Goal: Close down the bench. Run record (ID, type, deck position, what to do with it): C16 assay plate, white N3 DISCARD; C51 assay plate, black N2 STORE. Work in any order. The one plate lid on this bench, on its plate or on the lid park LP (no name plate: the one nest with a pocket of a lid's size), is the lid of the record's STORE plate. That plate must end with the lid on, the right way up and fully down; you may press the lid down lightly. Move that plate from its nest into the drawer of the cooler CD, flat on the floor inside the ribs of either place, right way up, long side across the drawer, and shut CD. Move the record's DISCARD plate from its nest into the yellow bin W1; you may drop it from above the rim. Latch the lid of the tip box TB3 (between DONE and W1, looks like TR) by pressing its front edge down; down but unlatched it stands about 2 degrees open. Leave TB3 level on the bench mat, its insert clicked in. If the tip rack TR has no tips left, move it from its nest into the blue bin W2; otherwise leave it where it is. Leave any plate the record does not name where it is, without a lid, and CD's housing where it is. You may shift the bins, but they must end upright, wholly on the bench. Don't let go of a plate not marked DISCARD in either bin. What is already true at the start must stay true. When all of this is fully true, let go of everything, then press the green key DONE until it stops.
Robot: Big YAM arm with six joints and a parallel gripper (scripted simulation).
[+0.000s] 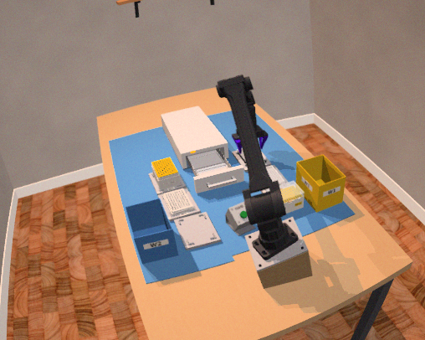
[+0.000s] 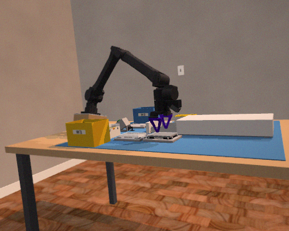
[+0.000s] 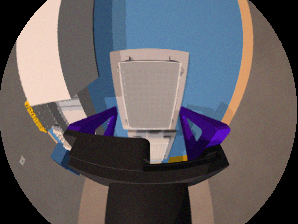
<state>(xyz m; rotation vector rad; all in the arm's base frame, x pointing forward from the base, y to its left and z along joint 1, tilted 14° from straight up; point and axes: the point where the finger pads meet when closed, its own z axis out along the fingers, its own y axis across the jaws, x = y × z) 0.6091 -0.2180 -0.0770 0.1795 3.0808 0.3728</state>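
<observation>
The black plate is 3 cm below my hand. From my hand the other things lie so: cooler CD: 13 cm ahead, 18 cm to the left, 2 cm below; cooler drawer: 19 cm to the left, 3 cm below; plate lid: 3 cm below.
</observation>
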